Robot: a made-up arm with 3 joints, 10 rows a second.
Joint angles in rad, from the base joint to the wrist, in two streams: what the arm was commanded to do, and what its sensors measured. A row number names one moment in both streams.
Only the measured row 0 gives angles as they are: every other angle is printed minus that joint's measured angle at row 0.
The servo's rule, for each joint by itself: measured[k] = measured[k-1] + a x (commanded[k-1-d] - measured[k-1]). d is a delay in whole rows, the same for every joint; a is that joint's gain. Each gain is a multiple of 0.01, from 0.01 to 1. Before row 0 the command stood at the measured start. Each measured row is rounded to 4 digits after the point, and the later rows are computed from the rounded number. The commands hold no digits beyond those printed.
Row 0, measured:
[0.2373, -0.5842, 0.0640]
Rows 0 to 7, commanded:
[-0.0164, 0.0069, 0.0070]
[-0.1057, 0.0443, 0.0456]
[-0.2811, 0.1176, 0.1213]
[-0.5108, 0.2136, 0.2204]
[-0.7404, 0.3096, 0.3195]
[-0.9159, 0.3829, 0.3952]
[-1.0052, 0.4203, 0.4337]
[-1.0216, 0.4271, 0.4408]
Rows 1 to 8, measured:
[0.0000, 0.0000, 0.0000]
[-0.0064, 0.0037, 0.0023]
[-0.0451, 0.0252, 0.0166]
[-0.1371, 0.0742, 0.0512]
[-0.2828, 0.1481, 0.1070]
[-0.4613, 0.2337, 0.1771]
[-0.6386, 0.3128, 0.2491]
[-0.7816, 0.3698, 0.3100]
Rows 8 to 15, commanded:
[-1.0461, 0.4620, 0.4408]
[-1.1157, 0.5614, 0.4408]
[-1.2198, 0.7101, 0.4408]
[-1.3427, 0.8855, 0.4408]
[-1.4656, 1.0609, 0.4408]
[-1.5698, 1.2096, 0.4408]
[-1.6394, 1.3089, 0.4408]
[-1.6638, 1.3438, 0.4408]
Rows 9 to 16, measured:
[-0.8752, 0.4002, 0.3532]
[-0.9419, 0.4330, 0.3821]
[-1.0097, 0.5011, 0.4015]
[-1.0916, 0.6119, 0.4145]
[-1.1895, 0.7569, 0.4232]
[-1.2972, 0.9180, 0.4290]
[-1.4035, 1.0725, 0.4329]
[-1.4955, 1.1978, 0.4355]

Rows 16 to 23, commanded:
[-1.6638, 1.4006, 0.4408]
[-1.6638, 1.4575, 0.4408]
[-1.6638, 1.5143, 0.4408]
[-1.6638, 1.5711, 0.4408]
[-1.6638, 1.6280, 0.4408]
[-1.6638, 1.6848, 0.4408]
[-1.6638, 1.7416, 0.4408]
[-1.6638, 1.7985, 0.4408]
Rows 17 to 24, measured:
[-1.5611, 1.2752, 0.4372]
[-1.6012, 1.3417, 0.4384]
[-1.6256, 1.4031, 0.4392]
[-1.6405, 1.4620, 0.4397]
[-1.6496, 1.5198, 0.4401]
[-1.6551, 1.5771, 0.4403]
[-1.6585, 1.6342, 0.4405]
[-1.6606, 1.6911, 0.4406]

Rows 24 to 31, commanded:
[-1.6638, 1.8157, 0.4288]
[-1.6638, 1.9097, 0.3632]
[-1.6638, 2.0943, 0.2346]
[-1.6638, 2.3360, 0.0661]
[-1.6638, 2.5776, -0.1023]
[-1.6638, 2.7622, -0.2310]
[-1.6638, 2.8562, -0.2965]
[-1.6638, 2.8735, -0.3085]
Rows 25 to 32, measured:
[-1.6618, 1.7480, 0.4407]
[-1.6626, 1.7839, 0.4368]
[-1.6631, 1.8506, 0.4125]
[-1.6634, 1.9798, 0.3538]
[-1.6636, 2.1686, 0.2589]
[-1.6637, 2.3854, 0.1397]
[-1.6637, 2.5851, 0.0174]
[-1.6637, 2.7288, -0.0862]

